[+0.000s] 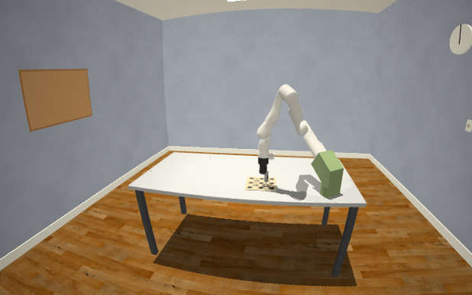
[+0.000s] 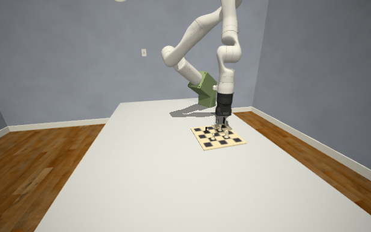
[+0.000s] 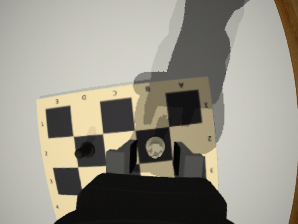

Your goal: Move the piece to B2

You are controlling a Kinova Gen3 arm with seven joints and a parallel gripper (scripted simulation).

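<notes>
The pale piece lies 40 mm below my hand. The rest, counted from my hand: small chessboard 60 mm below, 50 mm to the right, 20 mm ahead; then black piece 80 mm to the right, 40 mm below, 20 mm behind.
</notes>
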